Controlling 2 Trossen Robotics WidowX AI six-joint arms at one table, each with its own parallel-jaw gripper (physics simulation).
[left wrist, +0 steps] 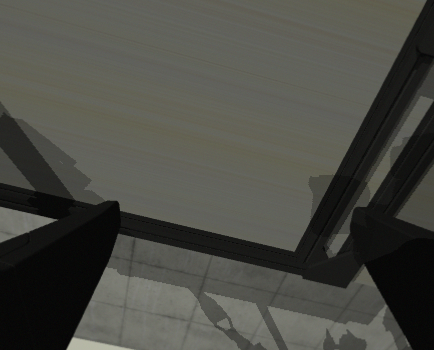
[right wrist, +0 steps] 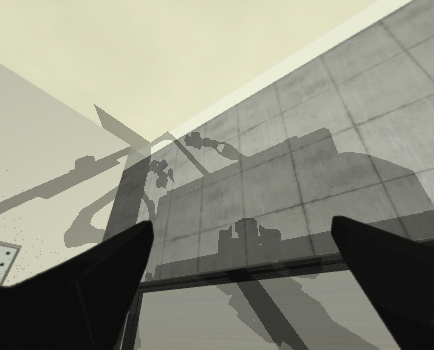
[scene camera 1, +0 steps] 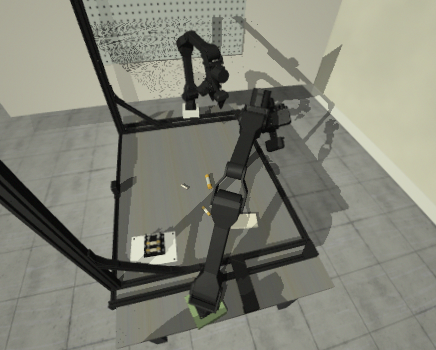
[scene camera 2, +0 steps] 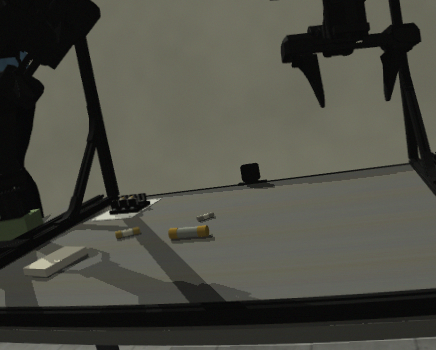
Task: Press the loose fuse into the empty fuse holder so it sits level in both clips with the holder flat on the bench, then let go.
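Pixels of known places: left gripper, fingertip midpoint: (left wrist: 236, 215) (scene camera 1: 216, 104) (scene camera 2: 355, 104); right gripper, fingertip midpoint: (right wrist: 241, 226) (scene camera 1: 280, 126) (scene camera 2: 41, 74); left arm's base at its link origin: (scene camera 1: 190, 107); right arm's base at its link origin: (scene camera 1: 205, 303) (scene camera 2: 14, 216).
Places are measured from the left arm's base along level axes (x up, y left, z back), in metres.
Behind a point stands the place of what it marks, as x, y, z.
Observation:
A large fuse with orange caps (scene camera 1: 208, 181) {-0.046, 0.068, -0.565} (scene camera 2: 188, 232) {-0.052, 0.077, -0.554}, a smaller orange-capped fuse (scene camera 1: 206, 210) {-0.051, 0.048, -0.720} (scene camera 2: 128, 233) {-0.058, 0.052, -0.712} and a small whitish fuse (scene camera 1: 185, 186) {-0.056, -0.040, -0.578} (scene camera 2: 205, 216) {-0.059, -0.042, -0.574} lie apart on the bench. A black fuse holder block (scene camera 1: 154, 245) {-0.053, -0.161, -0.859} (scene camera 2: 129, 202) {-0.038, -0.135, -0.833} stands on a white plate (scene camera 1: 170, 249) {-0.063, -0.101, -0.876} (scene camera 2: 103, 216) {-0.063, -0.108, -0.905}. Its clips are too small to read; I cannot tell which place is empty. My left gripper (scene camera 2: 355, 103) {0.144, 0.138, -0.215} (left wrist: 236, 215) {0.144, 0.138, -0.215} is open and empty, high above the bench. My right gripper (right wrist: 241, 226) {0.258, 0.346, -0.564} is open and empty, raised beyond the right side of the bench in scene camera 1.
A cream block (scene camera 1: 245, 220) {-0.050, 0.206, -0.783} (scene camera 2: 56, 261) {-0.050, 0.221, -0.758} lies near the smaller orange-capped fuse, partly behind my right arm in scene camera 1. A black frame (scene camera 1: 118, 165) {-0.068, -0.379, -0.398} edges the bench, with posts rising at its corners. A small black box (scene camera 1: 115, 188) {-0.016, -0.345, -0.597} (scene camera 2: 250, 172) {-0.032, -0.343, -0.570} sits at one edge.

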